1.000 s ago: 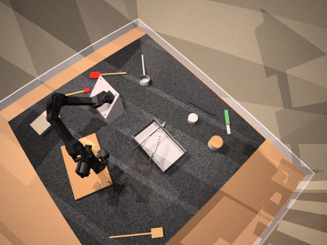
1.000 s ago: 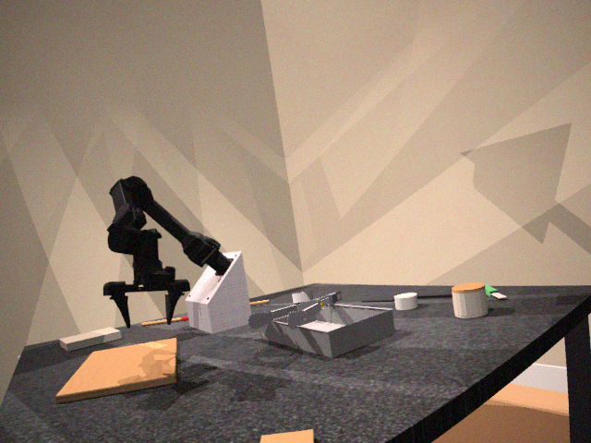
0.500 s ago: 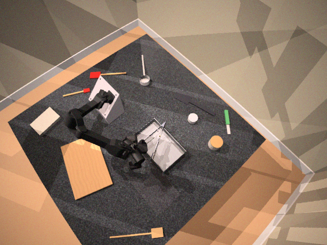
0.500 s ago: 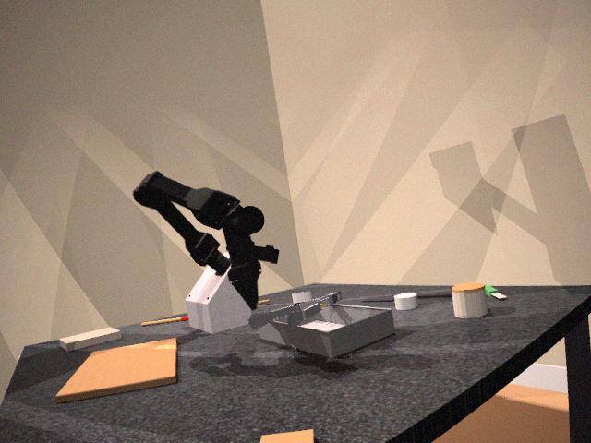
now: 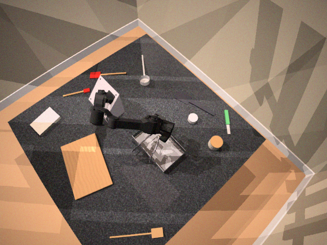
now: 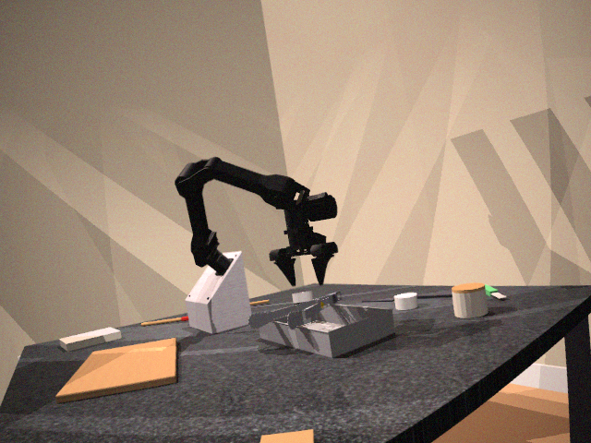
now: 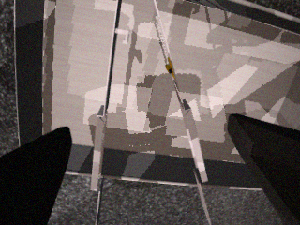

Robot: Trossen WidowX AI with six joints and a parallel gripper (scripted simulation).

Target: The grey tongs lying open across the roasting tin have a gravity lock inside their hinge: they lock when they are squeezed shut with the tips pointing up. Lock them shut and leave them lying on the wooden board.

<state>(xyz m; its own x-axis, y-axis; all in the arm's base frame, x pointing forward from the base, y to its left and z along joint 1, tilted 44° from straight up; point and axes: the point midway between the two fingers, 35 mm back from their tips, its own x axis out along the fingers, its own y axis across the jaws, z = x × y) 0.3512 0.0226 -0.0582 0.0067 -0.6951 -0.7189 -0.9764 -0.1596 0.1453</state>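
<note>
The yellow lock piece lies 50 mm below my gripper tip, 30 mm to the left of it and 20 mm ahead of it. The rest, counted from my gripper tip: white puck: 290 mm to the left, 110 mm below, 60 mm ahead; cork-lidded jar: 290 mm ahead, 270 mm to the left, 90 mm below; grey roasting tin: 100 mm below, 40 mm ahead, 10 mm to the right.
</note>
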